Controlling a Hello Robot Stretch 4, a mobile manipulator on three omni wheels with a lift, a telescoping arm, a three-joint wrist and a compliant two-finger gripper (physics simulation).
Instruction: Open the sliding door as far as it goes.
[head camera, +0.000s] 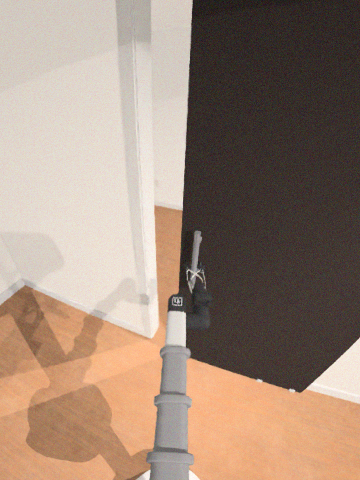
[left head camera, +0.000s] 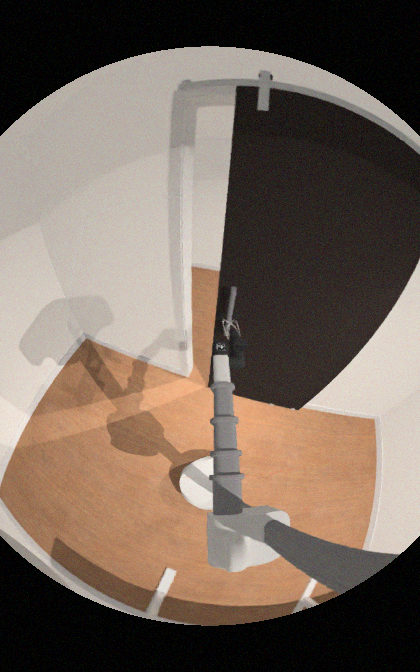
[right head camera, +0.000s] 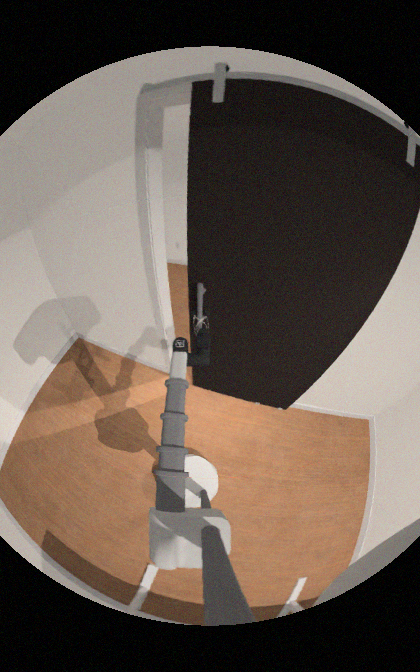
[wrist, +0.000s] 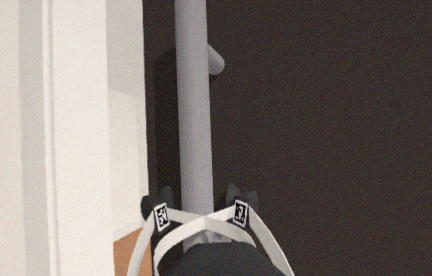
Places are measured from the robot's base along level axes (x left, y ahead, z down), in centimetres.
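Where they show: gripper, fingertip midpoint: (left head camera: 226, 313); robot's base at its link origin: (left head camera: 208, 481) (right head camera: 189, 479).
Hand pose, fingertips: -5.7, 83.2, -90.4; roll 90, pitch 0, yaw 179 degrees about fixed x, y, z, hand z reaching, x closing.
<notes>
Each offset is from my fingertips to the top centre of the thing, as dx, dy, dz. "*": to the spot under its first point.
The dark sliding door (head camera: 270, 200) (left head camera: 310, 225) (right head camera: 290, 225) (wrist: 325, 125) stands partly open. A narrow gap, with wall and floor beyond, lies between its left edge and the white door jamb (head camera: 145, 150) (left head camera: 186, 250) (wrist: 80, 125). The grey vertical bar handle {* -0.4, -6.1, -13.4} (head camera: 196, 247) (left head camera: 232, 302) (right head camera: 200, 299) (wrist: 194, 110) is near the door's left edge. My gripper (head camera: 195, 274) (left head camera: 231, 325) (right head camera: 200, 320) (wrist: 198, 199) is shut on the handle's lower part, one fingertip on each side. The contact itself is hard to see. The handle's lower end is hidden behind the gripper.
A grey rail (left head camera: 215, 83) runs above the door, with a hanger {* -3.5, -0.5, -105.7} (left head camera: 263, 95) (right head camera: 218, 87) on it. White walls stand left and right. Small light pieces {* -53.4, -16.7, +91.5} (head camera: 259, 381) are on the floor at the door's foot. My telescoping arm (head camera: 172, 415) reaches across the wooden floor.
</notes>
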